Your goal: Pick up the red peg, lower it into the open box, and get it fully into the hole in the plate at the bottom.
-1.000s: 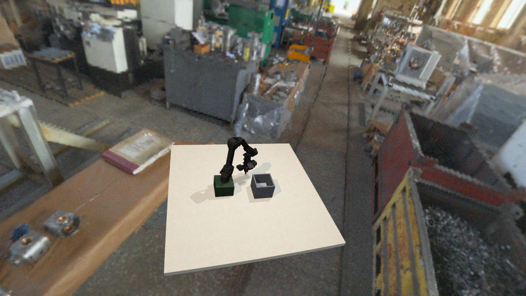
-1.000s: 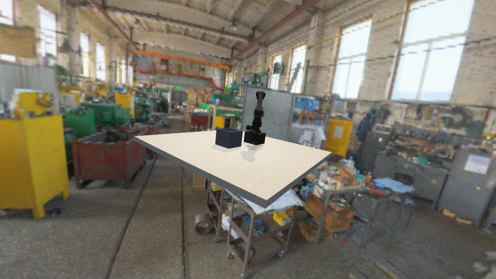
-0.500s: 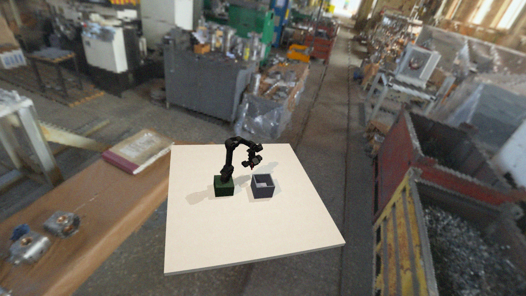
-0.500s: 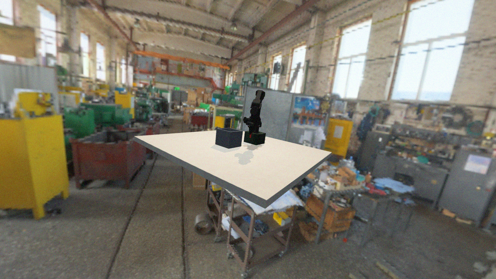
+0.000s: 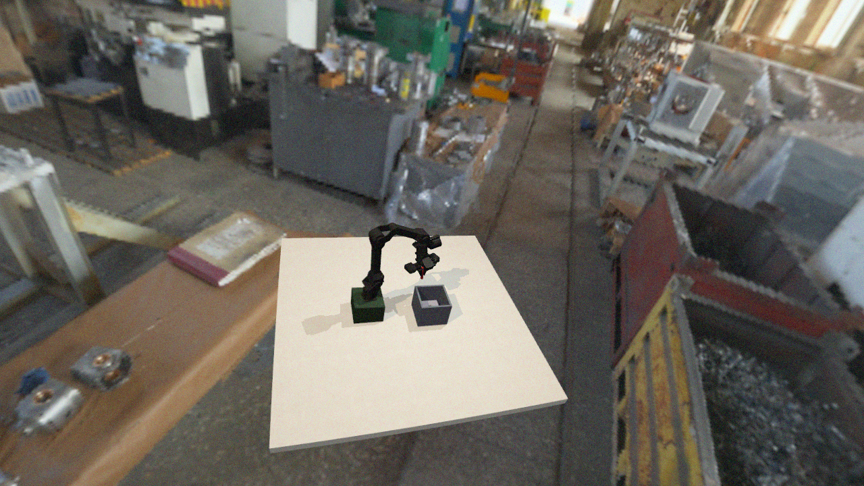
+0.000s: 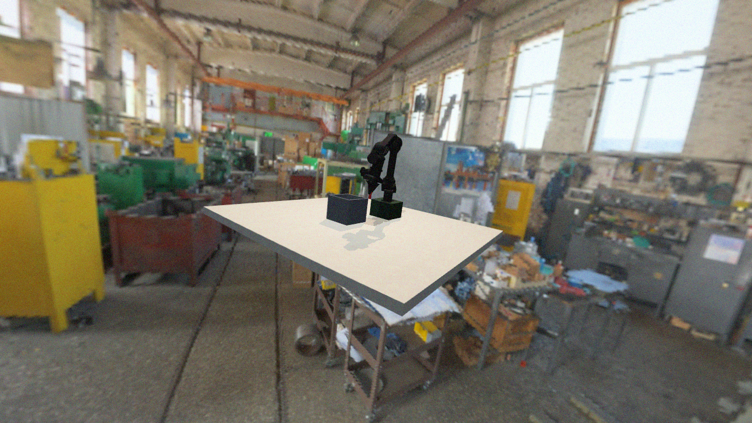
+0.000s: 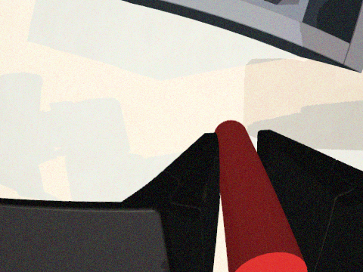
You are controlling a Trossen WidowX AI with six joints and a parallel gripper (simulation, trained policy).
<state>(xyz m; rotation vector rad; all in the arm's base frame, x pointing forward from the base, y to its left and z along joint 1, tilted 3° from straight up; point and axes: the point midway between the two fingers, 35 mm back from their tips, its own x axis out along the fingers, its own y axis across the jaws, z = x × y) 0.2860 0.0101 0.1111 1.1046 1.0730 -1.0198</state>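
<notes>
Right now the plate is 12 cm to the right of my gripper tip, 12 cm below it and 1 cm ahead of it. Also, from my gripper tip: red peg 2 cm above, 1 cm to the left.
</notes>
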